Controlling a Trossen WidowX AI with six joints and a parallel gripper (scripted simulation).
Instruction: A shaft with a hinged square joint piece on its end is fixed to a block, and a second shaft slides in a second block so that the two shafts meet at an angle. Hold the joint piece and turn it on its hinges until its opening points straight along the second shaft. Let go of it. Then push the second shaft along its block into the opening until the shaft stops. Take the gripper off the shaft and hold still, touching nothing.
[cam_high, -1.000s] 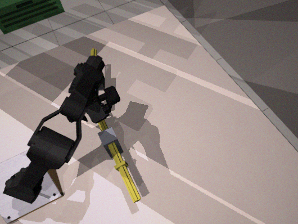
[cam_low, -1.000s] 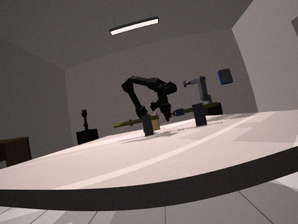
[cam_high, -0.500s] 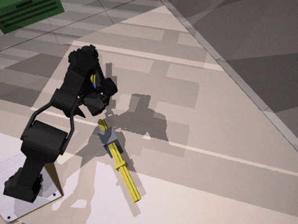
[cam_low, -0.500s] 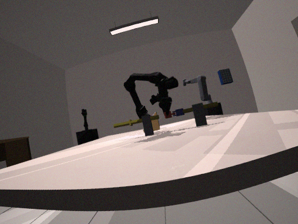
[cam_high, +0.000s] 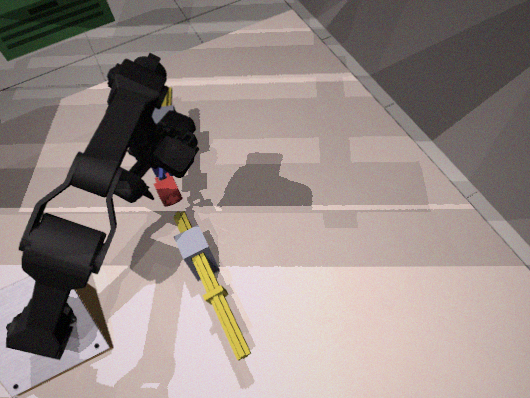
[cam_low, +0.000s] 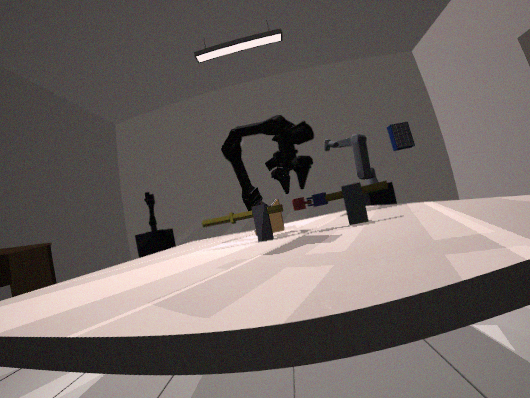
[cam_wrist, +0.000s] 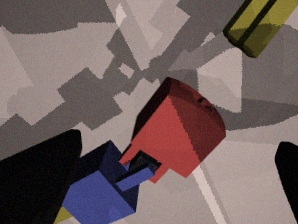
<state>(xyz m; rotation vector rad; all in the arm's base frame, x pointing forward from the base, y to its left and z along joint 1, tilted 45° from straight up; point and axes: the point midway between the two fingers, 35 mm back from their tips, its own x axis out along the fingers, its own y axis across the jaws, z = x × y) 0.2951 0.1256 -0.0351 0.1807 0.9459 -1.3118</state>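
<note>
Right now my gripper tip is 5 cm above the red joint piece, 1 cm to the right of it and 1 cm past it.
</note>
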